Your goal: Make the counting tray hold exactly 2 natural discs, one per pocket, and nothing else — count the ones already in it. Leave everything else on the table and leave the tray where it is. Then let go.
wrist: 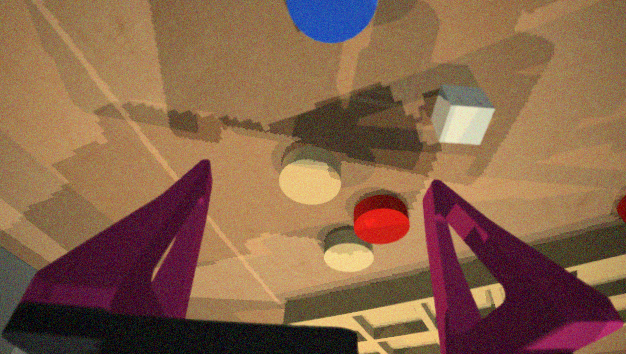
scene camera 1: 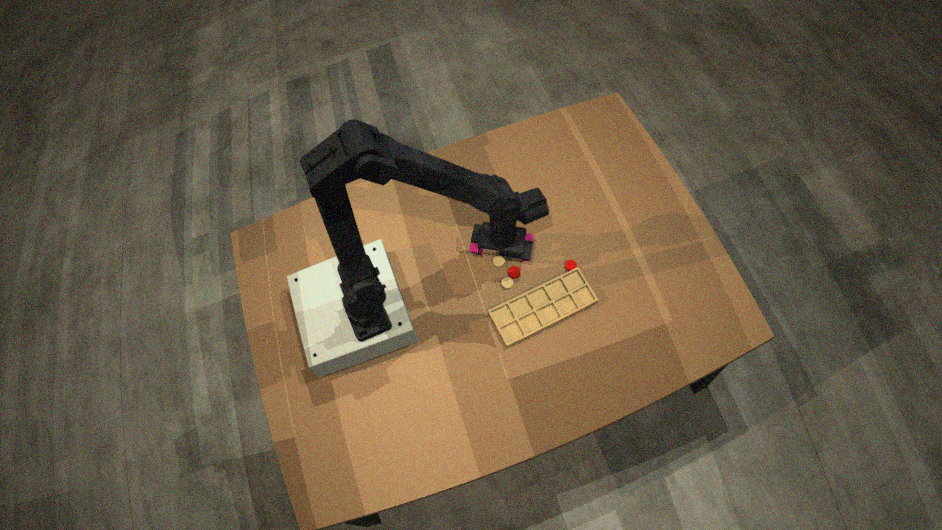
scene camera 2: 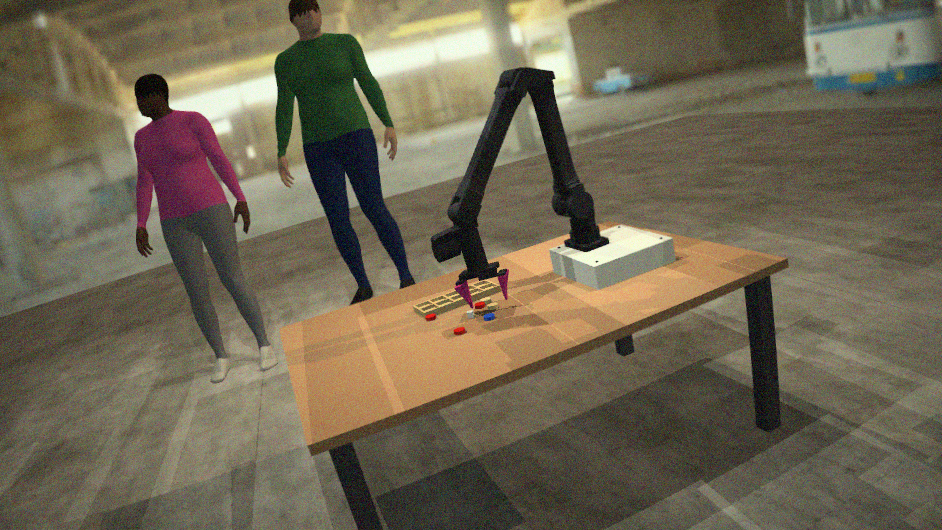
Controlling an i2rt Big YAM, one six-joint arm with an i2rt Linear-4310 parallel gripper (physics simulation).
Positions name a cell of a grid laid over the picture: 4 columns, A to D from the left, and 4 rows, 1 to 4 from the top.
Labels:
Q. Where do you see a counting tray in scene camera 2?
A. B3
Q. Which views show the counting tray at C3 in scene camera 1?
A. The wrist view, scene camera 1 and scene camera 2: all of them.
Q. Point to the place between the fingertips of my gripper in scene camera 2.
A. C3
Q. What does the blue disc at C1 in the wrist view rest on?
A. The table.

